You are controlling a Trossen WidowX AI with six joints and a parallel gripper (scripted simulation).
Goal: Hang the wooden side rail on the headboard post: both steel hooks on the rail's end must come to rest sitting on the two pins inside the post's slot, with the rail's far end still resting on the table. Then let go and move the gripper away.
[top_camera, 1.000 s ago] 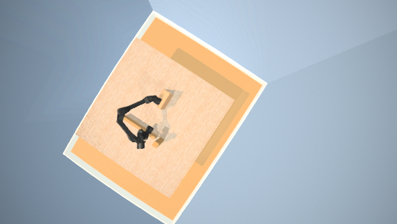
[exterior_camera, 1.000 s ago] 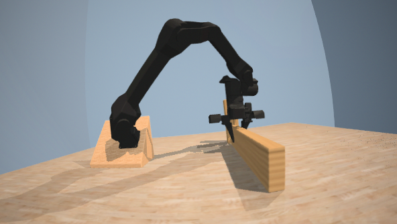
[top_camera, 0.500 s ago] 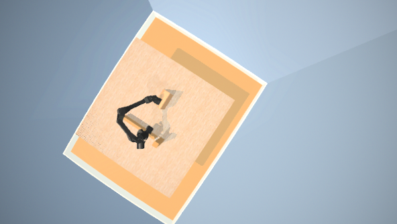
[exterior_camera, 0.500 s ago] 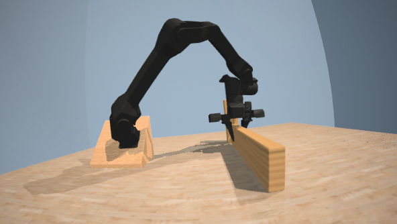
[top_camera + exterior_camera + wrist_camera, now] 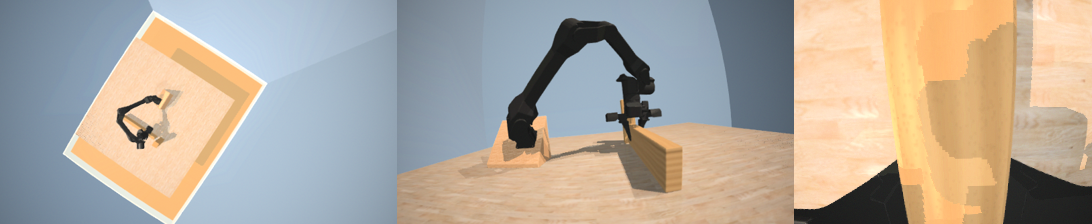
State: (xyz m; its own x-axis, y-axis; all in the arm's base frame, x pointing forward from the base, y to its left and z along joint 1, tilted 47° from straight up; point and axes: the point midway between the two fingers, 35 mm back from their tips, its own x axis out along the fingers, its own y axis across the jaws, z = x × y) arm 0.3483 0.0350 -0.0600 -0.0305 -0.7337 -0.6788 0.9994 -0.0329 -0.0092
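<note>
Now: the headboard post 1 cm ahead of my gripper tip, 14 cm to the left of it and 6 cm above it.
</note>
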